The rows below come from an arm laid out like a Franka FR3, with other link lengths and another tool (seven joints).
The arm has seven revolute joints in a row. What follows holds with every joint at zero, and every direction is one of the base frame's. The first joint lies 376.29 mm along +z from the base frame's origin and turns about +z. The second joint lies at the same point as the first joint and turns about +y. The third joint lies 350.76 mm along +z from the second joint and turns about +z. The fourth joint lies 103.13 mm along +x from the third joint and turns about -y. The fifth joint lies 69.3 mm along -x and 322.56 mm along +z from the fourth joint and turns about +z. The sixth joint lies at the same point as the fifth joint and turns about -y. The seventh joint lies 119.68 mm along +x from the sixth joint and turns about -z. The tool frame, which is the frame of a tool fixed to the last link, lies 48 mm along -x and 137.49 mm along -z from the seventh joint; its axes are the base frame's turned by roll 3.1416, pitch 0.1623 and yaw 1.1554 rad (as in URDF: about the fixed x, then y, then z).
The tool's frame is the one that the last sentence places.
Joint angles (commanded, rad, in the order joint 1, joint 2, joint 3, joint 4, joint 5, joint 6, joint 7), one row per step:
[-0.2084 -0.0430 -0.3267 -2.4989 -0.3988 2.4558 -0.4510]
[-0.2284 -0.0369 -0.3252 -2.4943 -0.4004 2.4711 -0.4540]
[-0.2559 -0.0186 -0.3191 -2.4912 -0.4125 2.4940 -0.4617]
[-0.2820 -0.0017 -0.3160 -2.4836 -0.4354 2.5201 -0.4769]
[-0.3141 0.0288 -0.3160 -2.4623 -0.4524 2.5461 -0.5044]
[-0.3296 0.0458 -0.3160 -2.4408 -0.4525 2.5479 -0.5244]
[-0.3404 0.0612 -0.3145 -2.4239 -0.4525 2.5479 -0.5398]
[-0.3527 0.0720 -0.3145 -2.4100 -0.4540 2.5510 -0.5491]
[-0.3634 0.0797 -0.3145 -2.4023 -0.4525 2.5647 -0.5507]
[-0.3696 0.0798 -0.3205 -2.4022 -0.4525 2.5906 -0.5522]
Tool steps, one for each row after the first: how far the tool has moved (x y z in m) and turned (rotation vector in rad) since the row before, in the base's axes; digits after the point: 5 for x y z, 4 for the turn. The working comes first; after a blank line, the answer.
Tool pose at each row, in the base's axes (x y z in m, rotation vector in rad; the steps are taken from these numbers as rounded here):
[0.35477 -0.24544 0.39302 2.2195 1.8424 -0.4876]
[0.35377 -0.25324 0.39330 2.2255 1.8225 -0.4803]
[0.35281 -0.26244 0.38891 2.2188 1.8176 -0.4862]
[0.35308 -0.27359 0.38701 2.1911 1.8220 -0.4925]
[0.35441 -0.29107 0.38401 2.1655 1.8269 -0.5030]
[0.35635 -0.30182 0.38451 2.1569 1.8286 -0.5103]
[0.35841 -0.30925 0.38382 2.1491 1.8344 -0.5184]
[0.35896 -0.31697 0.38427 2.1464 1.8295 -0.5227]
[0.35953 -0.32269 0.38459 2.1480 1.8141 -0.5149]
[0.35911 -0.32762 0.38677 2.1430 1.7937 -0.4955]

[-0.00100 -0.00780 0.00028 -0.0051 -0.0112 -0.0108]
[-0.00096 -0.00920 -0.00439 -0.0086 -0.0007 0.0009]
[0.00027 -0.01115 -0.00190 -0.0165 -0.0031 0.0162]
[0.00133 -0.01748 -0.00300 -0.0161 0.0005 0.0149]
[0.00194 -0.01075 0.00050 -0.0066 0.0026 0.0046]
[0.00206 -0.00743 -0.00069 -0.0040 0.0052 0.0057]
[0.00055 -0.00772 0.00045 -0.0057 -0.0004 -0.0010]
[0.00057 -0.00572 0.00032 -0.0051 -0.0114 -0.0062]
[-0.00042 -0.00493 0.00218 -0.0082 -0.0230 -0.0032]

